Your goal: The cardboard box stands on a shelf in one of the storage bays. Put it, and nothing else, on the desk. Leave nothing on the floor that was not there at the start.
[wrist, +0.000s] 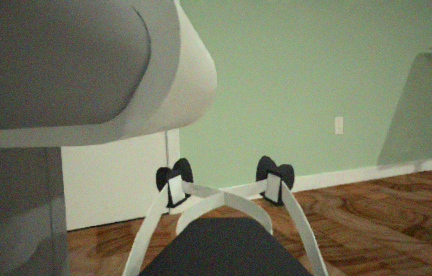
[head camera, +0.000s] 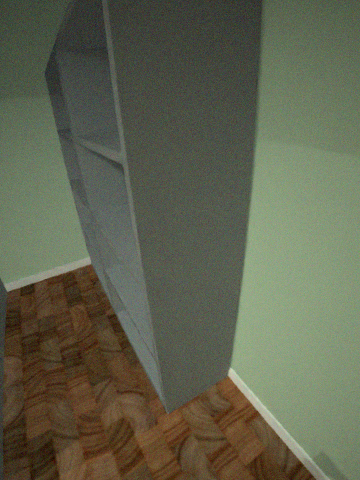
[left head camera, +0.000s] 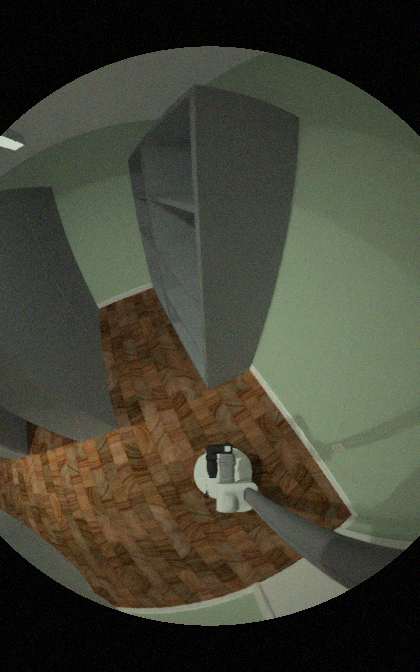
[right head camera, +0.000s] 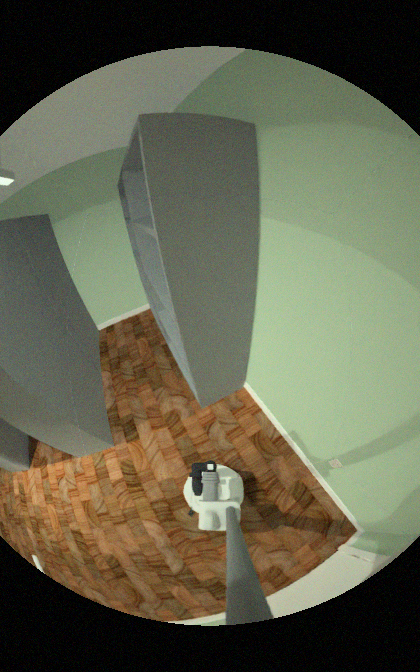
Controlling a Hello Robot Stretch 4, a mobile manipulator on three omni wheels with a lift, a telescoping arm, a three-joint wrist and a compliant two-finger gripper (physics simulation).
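Places are measured from the robot's base along level axes (x right, y ahead, z up), in metres.
Pixels of known places: gripper, between the fingertips: (wrist: 224,172).
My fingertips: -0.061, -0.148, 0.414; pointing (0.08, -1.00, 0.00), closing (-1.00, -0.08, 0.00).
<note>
Behind a point stands the place of what it marks, as x, y, z.
My gripper (wrist: 224,172) {-0.061, -0.148, 0.414} is open in the wrist view, with its two black fingertips apart and no object between them. It points at the green wall and floor. A tall grey shelf unit (head camera: 190,200) {0.040, 0.819, 1.251} (left head camera: 245,225) (right head camera: 205,240) stands against the green wall, with its side panel towards me and its open shelves facing left. The parts of its shelves that show hold no visible object; the deeper parts are hidden by the steep angle. The cardboard box does not show in these views. The desk's top does not show in them either.
A second tall grey unit (left head camera: 50,320) (right head camera: 50,340) stands at the left, with a floor aisle between the two. Part of another grey unit (left head camera: 12,435) (right head camera: 12,445) shows at the far left. A white door (wrist: 115,185) {0.534, -1.065, 0.156} and a wall plate (wrist: 338,125) {-0.689, -1.768, 0.373} show in the wrist view.
</note>
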